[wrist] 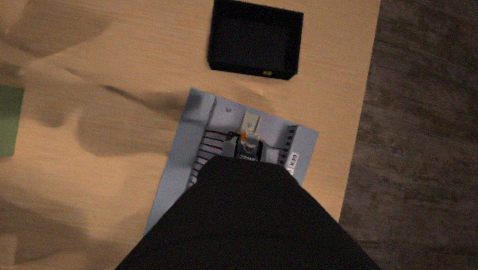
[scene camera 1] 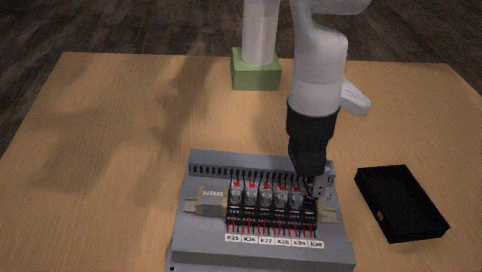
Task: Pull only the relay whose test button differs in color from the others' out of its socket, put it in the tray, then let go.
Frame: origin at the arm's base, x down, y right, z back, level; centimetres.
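Seen in the pictures: gripper, fingertip midpoint: (wrist: pixel 247 145) (scene camera 1: pixel 314 188); arm's base at its link origin: (scene camera 1: pixel 257 57).
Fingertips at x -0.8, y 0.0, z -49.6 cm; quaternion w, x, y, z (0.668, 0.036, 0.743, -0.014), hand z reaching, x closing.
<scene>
Pixels of each thing's top centre, then the offset from my fingertips to it. "spot": a spot on its surface instead.
- K30 relay at its top centre: (wrist: pixel 250 146) (scene camera 1: pixel 319 178) dx -2.8, dy -0.2, dz +0.0 cm
- K30 socket at a spot on its surface: (scene camera 1: pixel 309 216) spot: dx +4.9, dy +0.7, dz -2.5 cm
- K26 at its top centre: (scene camera 1: pixel 251 188) dx +0.8, dy +11.2, dz +1.9 cm
- K27 at its top centre: (scene camera 1: pixel 267 189) dx +0.8, dy +8.4, dz +1.3 cm
- K28 at its top centre: (scene camera 1: pixel 282 190) dx +0.8, dy +5.7, dz +0.8 cm
- K29 at its top centre: (scene camera 1: pixel 297 192) dx +0.8, dy +3.0, dz +0.2 cm
- black tray at its top centre: (scene camera 1: pixel 401 195) (wrist: pixel 257 35) dx +4.3, dy -19.2, dz -0.1 cm
- terminal block at its top centre: (scene camera 1: pixel 214 193) dx +3.1, dy +17.7, dz +3.3 cm
My gripper (scene camera 1: pixel 315 189) (wrist: pixel 247 145) is shut on the K30 relay (wrist: pixel 251 143), a clear-topped relay with an orange test button (wrist: pixel 244 136). It holds the relay over the right end of the socket row, raised above the K30 socket (scene camera 1: pixel 309 216); in the scene view the relay is mostly hidden by the fingers. The relays K25 (scene camera 1: pixel 236 197), K26 (scene camera 1: pixel 250 197), K27 (scene camera 1: pixel 266 198), K28 (scene camera 1: pixel 281 199) and K29 (scene camera 1: pixel 296 200) sit in their sockets and have red buttons. The black tray (scene camera 1: pixel 417 233) (wrist: pixel 240 70) stands on the table beside the panel.
The grey panel (scene camera 1: pixel 260 252) (wrist: pixel 170 165) has raised wire ducts along its back and front, with wires running to the sockets. A terminal block (scene camera 1: pixel 212 201) sits left of the relays. The arm's base stands on a green block (scene camera 1: pixel 256 78) (wrist: pixel 10 122) at the back.
</scene>
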